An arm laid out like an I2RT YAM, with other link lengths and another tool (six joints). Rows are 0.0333 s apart.
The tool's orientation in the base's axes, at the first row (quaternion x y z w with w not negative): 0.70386, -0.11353, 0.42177, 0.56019
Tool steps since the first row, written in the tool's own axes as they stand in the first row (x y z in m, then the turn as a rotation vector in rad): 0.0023, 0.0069, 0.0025, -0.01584, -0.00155, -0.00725; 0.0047, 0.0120, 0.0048, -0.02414, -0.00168, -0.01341; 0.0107, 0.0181, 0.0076, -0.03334, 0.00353, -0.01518; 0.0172, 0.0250, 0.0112, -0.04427, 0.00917, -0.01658; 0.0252, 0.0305, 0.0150, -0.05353, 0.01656, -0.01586; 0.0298, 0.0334, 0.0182, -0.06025, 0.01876, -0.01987; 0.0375, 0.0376, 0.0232, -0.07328, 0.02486, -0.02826; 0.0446, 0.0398, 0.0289, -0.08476, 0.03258, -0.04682
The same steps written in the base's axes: -0.0018, -0.0039, 0.0064, -0.01220, 0.00200, -0.01237; -0.0024, -0.0069, 0.0116, -0.02012, 0.00489, -0.01834; -0.0013, -0.0096, 0.0201, -0.02993, 0.00177, -0.02134; 0.0001, -0.0132, 0.0295, -0.04091, -0.00236, -0.02529; 0.0033, -0.0160, 0.0390, -0.05098, -0.00845, -0.02685; 0.0058, -0.0184, 0.0443, -0.05839, -0.00777, -0.03011; 0.0102, -0.0218, 0.0527, -0.07422, -0.00654, -0.03514; 0.0159, -0.0254, 0.0592, -0.09486, 0.00361, -0.03776
